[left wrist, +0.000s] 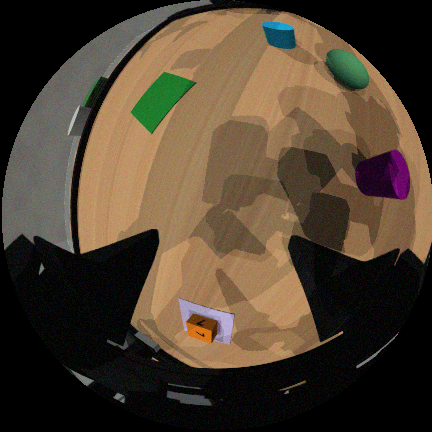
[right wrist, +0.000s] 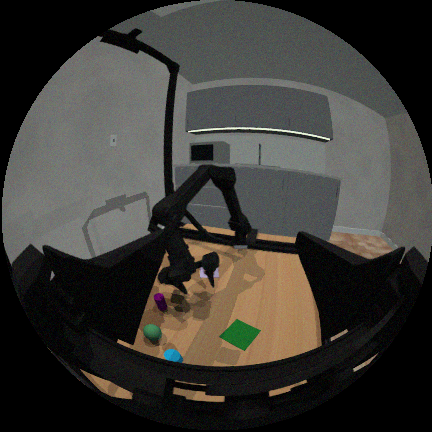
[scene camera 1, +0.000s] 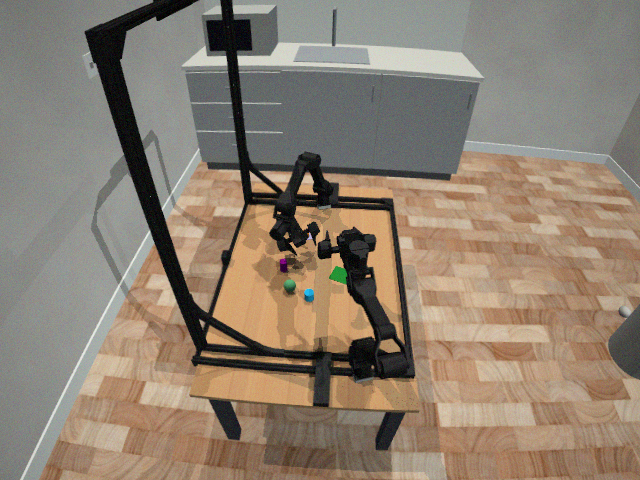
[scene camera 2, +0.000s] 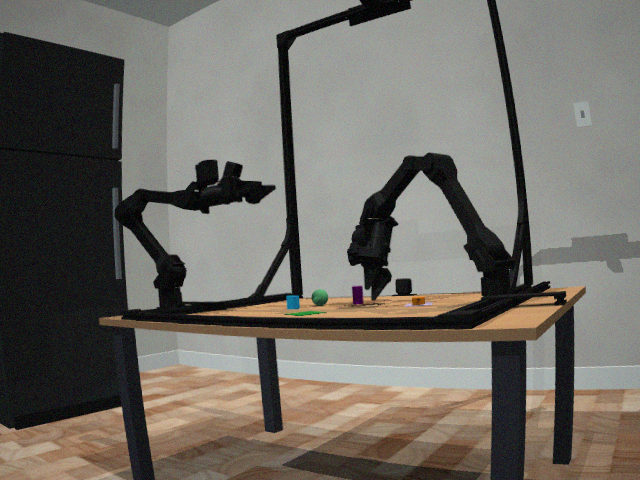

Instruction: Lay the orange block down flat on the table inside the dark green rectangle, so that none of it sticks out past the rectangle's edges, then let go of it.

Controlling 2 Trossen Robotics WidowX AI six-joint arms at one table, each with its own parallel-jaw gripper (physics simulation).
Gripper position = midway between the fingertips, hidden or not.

The left gripper (scene camera 2: 370, 295) is open, holding nothing. Also in view: a green ball (left wrist: 346, 74). The right gripper (scene camera 2: 268, 185) is open and holds nothing. On the table rests a blue cylinder (left wrist: 276, 35). Further things: a dark green rectangle (left wrist: 166, 90).
The left gripper shows as well in the left wrist view (left wrist: 226, 239) and in the right wrist view (right wrist: 199, 290). The right gripper is seen too in the right wrist view (right wrist: 233, 237) and in scene camera 1 (scene camera 1: 340, 229).
